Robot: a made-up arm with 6 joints. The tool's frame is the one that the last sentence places. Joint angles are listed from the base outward.
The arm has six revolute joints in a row. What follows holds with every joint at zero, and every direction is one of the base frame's.
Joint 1 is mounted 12.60 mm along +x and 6.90 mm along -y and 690.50 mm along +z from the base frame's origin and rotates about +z.
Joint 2 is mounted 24.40 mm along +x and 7.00 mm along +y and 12.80 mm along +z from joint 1 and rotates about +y.
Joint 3 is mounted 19.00 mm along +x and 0.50 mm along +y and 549.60 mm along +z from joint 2 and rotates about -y.
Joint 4 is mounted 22.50 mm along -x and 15.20 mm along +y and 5.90 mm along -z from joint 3 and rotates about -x.
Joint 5 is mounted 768.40 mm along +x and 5.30 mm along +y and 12.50 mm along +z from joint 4 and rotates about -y.
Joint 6 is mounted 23.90 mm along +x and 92.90 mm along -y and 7.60 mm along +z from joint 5 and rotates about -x.
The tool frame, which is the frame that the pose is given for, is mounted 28.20 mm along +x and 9.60 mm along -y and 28.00 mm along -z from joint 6; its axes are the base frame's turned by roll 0.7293, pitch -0.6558 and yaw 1.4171 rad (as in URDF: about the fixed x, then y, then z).
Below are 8 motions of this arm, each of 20 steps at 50 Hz.
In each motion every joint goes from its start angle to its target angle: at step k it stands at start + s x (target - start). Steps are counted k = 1, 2, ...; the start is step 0. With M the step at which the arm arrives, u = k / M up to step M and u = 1 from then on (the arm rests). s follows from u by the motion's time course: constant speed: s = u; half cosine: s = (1 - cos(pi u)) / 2; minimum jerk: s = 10 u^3 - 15 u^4 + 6 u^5.
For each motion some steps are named. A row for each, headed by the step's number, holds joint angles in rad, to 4 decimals.
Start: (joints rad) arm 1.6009 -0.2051 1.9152 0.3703 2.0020 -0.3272
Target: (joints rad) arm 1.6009 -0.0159 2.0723 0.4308 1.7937 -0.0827
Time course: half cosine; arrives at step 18
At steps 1, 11, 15, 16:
1: 1.6009 -0.2037 1.9164 0.3708 2.0004 -0.3253
11: 1.6009 -0.0781 2.0206 0.4109 1.8622 -0.1631
15: 1.6009 -0.0286 2.0618 0.4267 1.8077 -0.0991
16: 1.6009 -0.0216 2.0676 0.4290 1.8000 -0.0901

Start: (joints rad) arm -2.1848 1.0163 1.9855 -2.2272 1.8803 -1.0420
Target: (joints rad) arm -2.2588 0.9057 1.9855 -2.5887 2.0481 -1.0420
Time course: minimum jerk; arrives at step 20
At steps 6, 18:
6: -2.1969 0.9983 1.9855 -2.2862 1.9077 -1.0420
18: -2.2582 0.9066 1.9855 -2.5856 2.0467 -1.0420

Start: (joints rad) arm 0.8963 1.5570 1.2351 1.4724 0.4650 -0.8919
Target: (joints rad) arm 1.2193 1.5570 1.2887 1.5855 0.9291 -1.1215
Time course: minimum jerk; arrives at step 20
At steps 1, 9, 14, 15, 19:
1: 0.8967 1.5570 1.2352 1.4725 0.4655 -0.8922
9: 1.0277 1.5570 1.2569 1.5184 0.6538 -0.9853
14: 1.1666 1.5570 1.2800 1.5671 0.8534 -1.0841
15: 1.1859 1.5570 1.2832 1.5738 0.8811 -1.0977
19: 1.2189 1.5570 1.2886 1.5854 0.9286 -1.1212

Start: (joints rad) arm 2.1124 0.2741 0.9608 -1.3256 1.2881 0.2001
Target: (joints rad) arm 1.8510 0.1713 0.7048 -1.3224 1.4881 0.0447
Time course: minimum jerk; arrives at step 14
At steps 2, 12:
2: 2.1063 0.2717 0.9548 -1.3255 1.2928 0.1965
12: 1.8571 0.1737 0.7108 -1.3225 1.4834 0.0483

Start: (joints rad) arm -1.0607 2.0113 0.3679 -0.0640 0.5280 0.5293
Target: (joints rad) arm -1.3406 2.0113 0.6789 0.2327 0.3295 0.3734
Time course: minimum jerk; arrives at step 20
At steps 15, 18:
15: -1.3116 2.0113 0.6467 0.2020 0.3500 0.3895
18: -1.3382 2.0113 0.6762 0.2302 0.3312 0.3747

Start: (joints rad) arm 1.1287 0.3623 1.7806 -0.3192 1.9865 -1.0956
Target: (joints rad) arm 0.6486 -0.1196 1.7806 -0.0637 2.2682 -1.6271
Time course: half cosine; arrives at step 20
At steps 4, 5, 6, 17, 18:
4: 1.0829 0.3163 1.7806 -0.2948 2.0134 -1.1464
5: 1.0584 0.2917 1.7806 -0.2818 2.0278 -1.1734
6: 1.0297 0.2630 1.7806 -0.2665 2.0446 -1.2051
17: 0.6748 -0.0933 1.7806 -0.0776 2.2528 -1.5981
18: 0.6603 -0.1078 1.7806 -0.0700 2.2613 -1.6141

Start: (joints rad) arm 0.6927 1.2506 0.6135 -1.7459 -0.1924 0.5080
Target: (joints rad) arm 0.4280 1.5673 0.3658 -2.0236 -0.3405 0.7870
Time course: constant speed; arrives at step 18
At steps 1, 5, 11, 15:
1: 0.6780 1.2682 0.5997 -1.7613 -0.2006 0.5235
5: 0.6192 1.3386 0.5447 -1.8230 -0.2335 0.5855
11: 0.5309 1.4441 0.4621 -1.9156 -0.2829 0.6785
15: 0.4721 1.5145 0.4071 -1.9773 -0.3158 0.7405

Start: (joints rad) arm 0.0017 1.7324 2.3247 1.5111 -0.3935 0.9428
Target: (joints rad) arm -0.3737 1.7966 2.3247 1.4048 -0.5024 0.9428
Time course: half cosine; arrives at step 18
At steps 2, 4, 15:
2: -0.0096 1.7343 2.3247 1.5079 -0.3968 0.9428
4: -0.0422 1.7399 2.3247 1.4987 -0.4062 0.9428
15: -0.3486 1.7923 2.3247 1.4119 -0.4951 0.9428

